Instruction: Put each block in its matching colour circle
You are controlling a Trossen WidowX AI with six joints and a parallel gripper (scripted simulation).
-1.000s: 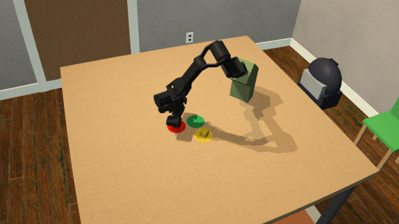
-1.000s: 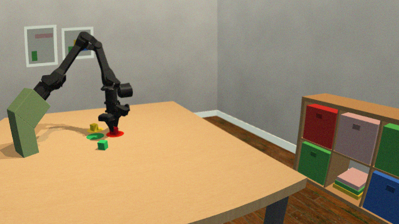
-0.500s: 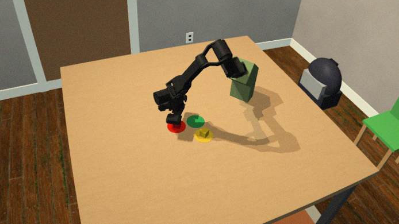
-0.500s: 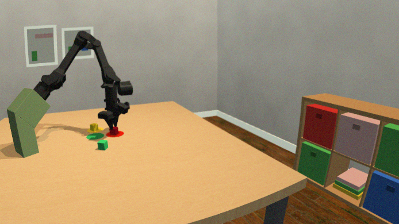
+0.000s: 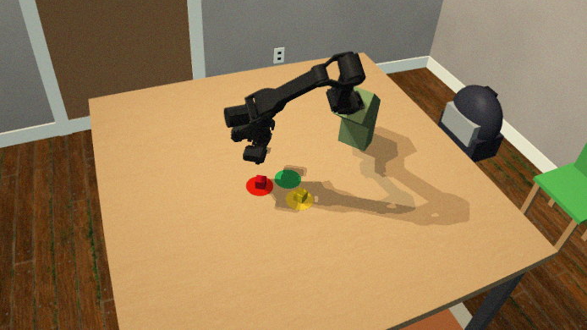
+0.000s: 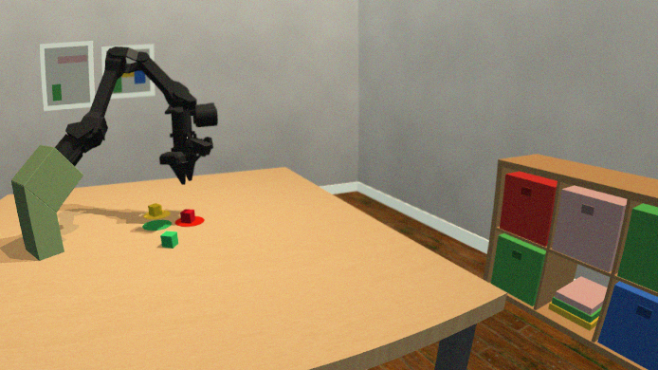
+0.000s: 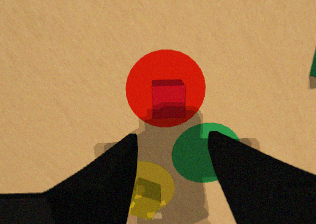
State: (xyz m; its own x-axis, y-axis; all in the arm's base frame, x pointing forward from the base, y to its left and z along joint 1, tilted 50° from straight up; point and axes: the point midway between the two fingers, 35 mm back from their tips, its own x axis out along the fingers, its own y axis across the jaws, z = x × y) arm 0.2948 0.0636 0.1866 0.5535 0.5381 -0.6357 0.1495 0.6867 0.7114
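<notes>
The green block is 180 mm to the right of my hand, 140 mm below it and 10 mm behind it. Round my hand: green circle: 150 mm below, 100 mm behind, 40 mm to the right; red block: 140 mm below, 10 mm behind; red circle: 150 mm below.
</notes>
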